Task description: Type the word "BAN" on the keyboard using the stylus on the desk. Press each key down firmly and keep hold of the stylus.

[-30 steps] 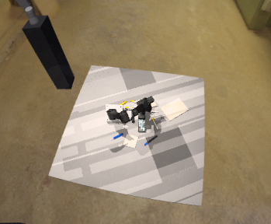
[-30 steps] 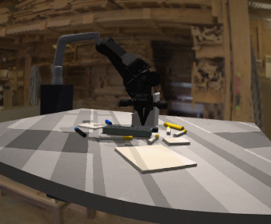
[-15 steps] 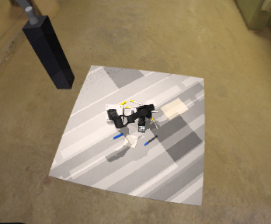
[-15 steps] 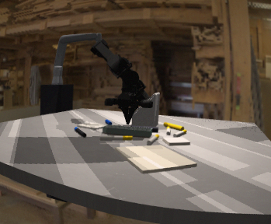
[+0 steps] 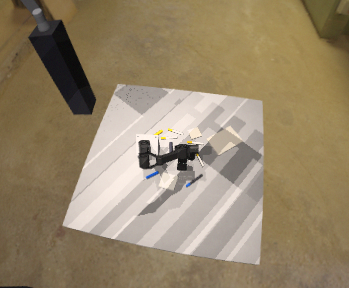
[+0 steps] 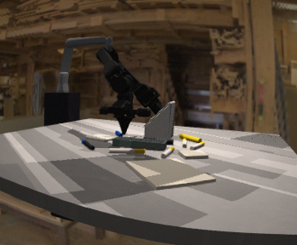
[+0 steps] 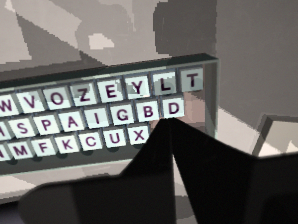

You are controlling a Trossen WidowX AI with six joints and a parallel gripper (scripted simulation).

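The blue stylus is 240 mm behind my gripper tip, 100 mm to the right of it and 30 mm below it. The rest, counted from my gripper tip: beige pad: 310 mm ahead, 210 mm to the left, 40 mm below; white note: 130 mm to the right, 90 mm behind, 40 mm below; blue-tipped black pen: 130 mm to the right, 60 mm ahead, 30 mm below.
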